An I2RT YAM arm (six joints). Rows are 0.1 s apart.
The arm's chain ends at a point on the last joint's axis. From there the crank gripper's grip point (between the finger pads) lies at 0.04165 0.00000 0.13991 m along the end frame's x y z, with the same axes.
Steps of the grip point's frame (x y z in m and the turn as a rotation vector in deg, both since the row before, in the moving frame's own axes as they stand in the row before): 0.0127 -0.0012 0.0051 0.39 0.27 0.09; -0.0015 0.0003 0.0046 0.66 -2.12 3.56; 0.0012 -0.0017 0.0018 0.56 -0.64 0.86; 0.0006 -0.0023 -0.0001 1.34 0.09 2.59; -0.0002 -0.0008 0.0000 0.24 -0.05 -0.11; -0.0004 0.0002 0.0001 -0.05 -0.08 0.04; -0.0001 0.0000 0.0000 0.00 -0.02 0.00; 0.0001 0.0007 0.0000 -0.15 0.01 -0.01
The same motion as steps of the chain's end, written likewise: 0.0120 -0.0003 0.0053 0.39 0.27 0.09; 0.0037 -0.0005 0.0032 0.66 -2.12 3.56; 0.0028 -0.0009 0.0013 0.56 -0.64 0.86; 0.0003 -0.0009 0.0000 1.34 0.09 2.59; -0.0001 -0.0001 0.0000 0.24 -0.05 -0.11; -0.0002 0.0000 0.0000 -0.05 -0.08 0.04; -0.0001 0.0000 0.0000 0.00 -0.02 0.00; 0.0001 0.0003 0.0000 -0.15 0.01 -0.01
